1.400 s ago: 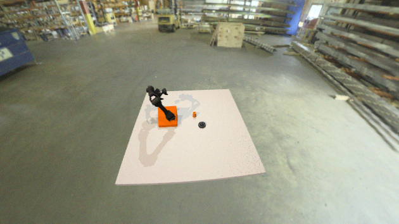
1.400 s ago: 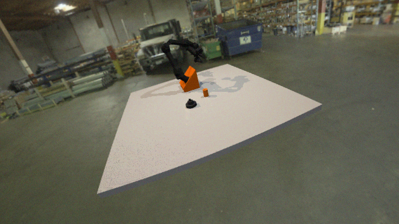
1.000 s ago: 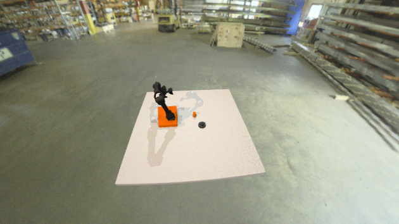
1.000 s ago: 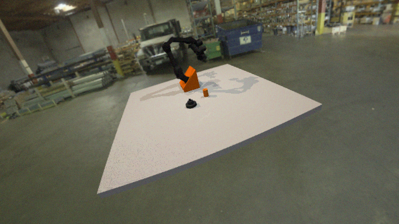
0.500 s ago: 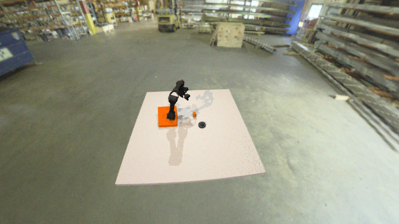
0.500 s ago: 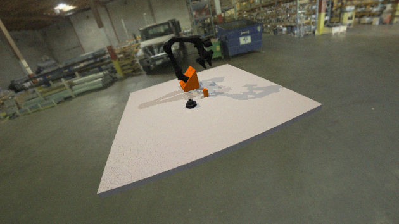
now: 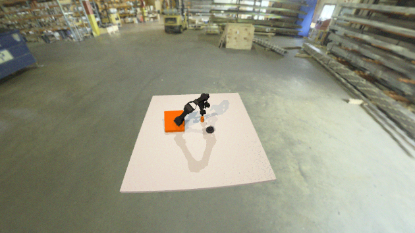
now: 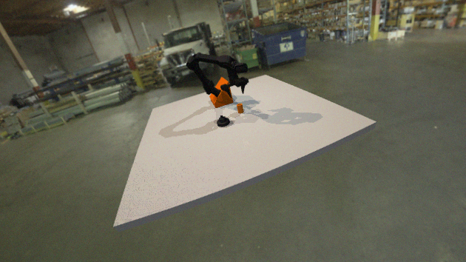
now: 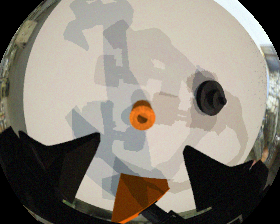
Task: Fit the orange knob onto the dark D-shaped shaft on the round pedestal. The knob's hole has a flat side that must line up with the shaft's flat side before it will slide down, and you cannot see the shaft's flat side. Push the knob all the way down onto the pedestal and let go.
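The orange knob is 10 cm below my gripper tip. The rest, counted from my gripper tip: dark round pedestal: 16 cm to the right, 10 cm below, 6 cm ahead.
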